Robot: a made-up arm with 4 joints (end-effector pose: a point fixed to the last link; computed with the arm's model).
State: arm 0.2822 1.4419 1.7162 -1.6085
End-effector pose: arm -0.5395 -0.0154 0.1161 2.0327 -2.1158 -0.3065
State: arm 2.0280 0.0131 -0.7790 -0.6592
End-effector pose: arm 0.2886 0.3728 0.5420 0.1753 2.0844 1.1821
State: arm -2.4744 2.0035 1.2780 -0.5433
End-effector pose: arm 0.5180 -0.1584 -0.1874 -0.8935 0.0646 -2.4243
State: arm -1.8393 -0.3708 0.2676 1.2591
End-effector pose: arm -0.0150 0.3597 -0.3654 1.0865 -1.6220 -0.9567
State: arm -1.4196 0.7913 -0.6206 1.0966
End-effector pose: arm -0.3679 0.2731 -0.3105 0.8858 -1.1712 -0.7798
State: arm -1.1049 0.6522 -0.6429 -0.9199
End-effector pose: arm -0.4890 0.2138 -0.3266 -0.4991 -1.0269 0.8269
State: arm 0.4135 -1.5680 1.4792 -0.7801
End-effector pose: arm -0.4948 0.1693 0.3323 0.0782 0.4266 0.7866
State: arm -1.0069 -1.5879 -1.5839 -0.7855
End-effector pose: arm -0.0236 -0.1013 -0.5936 -2.2880 0.9703 -1.2790
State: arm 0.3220 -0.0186 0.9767 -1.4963
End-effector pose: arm -0.4669 0.0061 0.3711 0.9613 -0.4586 1.2104
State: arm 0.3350 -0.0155 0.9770 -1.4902
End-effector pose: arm -0.4630 0.0059 0.3776 0.9718 -0.4476 1.1966
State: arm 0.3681 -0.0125 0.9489 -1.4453
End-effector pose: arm -0.4524 0.0121 0.4000 0.9771 -0.3789 1.1489
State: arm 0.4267 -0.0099 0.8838 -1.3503
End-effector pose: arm -0.4304 0.0280 0.4412 0.9686 -0.2379 1.0577
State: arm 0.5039 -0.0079 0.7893 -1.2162
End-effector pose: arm -0.3958 0.0539 0.4925 0.9355 -0.0463 0.9339
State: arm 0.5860 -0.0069 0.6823 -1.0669
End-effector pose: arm -0.3530 0.0867 0.5405 0.8746 0.1558 0.8008
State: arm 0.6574 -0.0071 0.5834 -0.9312
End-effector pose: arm -0.3123 0.1199 0.5751 0.7984 0.3279 0.6850
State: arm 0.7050 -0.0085 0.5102 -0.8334
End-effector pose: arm -0.2840 0.1457 0.5938 0.7297 0.4430 0.6065
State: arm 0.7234 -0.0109 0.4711 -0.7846
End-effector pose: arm -0.2730 0.1599 0.5999 0.6872 0.4949 0.5717
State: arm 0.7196 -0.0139 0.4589 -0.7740
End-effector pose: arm -0.2752 0.1644 0.5987 0.6700 0.5012 0.5692
